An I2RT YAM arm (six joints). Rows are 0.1 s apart.
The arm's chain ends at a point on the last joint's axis. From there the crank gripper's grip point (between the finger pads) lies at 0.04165 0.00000 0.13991 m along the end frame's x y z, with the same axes.
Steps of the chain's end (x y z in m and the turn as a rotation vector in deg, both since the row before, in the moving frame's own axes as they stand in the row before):
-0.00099 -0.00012 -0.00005 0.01 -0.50 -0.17
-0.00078 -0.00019 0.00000 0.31 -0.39 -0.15
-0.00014 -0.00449 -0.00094 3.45 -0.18 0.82
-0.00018 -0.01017 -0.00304 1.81 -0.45 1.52
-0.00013 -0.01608 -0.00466 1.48 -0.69 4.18
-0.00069 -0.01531 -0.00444 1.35 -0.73 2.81
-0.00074 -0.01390 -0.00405 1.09 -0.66 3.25
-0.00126 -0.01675 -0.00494 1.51 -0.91 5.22
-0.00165 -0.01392 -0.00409 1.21 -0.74 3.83
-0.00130 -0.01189 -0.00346 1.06 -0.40 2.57
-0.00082 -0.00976 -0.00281 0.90 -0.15 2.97
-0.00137 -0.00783 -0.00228 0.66 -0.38 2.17
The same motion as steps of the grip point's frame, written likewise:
-0.00221 -0.00027 0.00031 0.01 -0.50 -0.17
-0.00173 -0.00106 0.00028 0.31 -0.39 -0.15
-0.00052 -0.01232 -0.00105 3.45 -0.18 0.82
-0.00124 -0.01350 -0.00277 1.81 -0.45 1.52
-0.00180 -0.01672 -0.00418 1.48 -0.69 4.18
-0.00244 -0.01661 -0.00394 1.35 -0.73 2.81
-0.00234 -0.01425 -0.00358 1.09 -0.66 3.25
-0.00349 -0.01675 -0.00430 1.51 -0.91 5.22
-0.00345 -0.01416 -0.00357 1.21 -0.74 3.83
-0.00226 -0.01263 -0.00318 1.06 -0.40 2.57
-0.00119 -0.00981 -0.00270 0.90 -0.15 2.97
-0.00230 -0.00788 -0.00201 0.66 -0.38 2.17

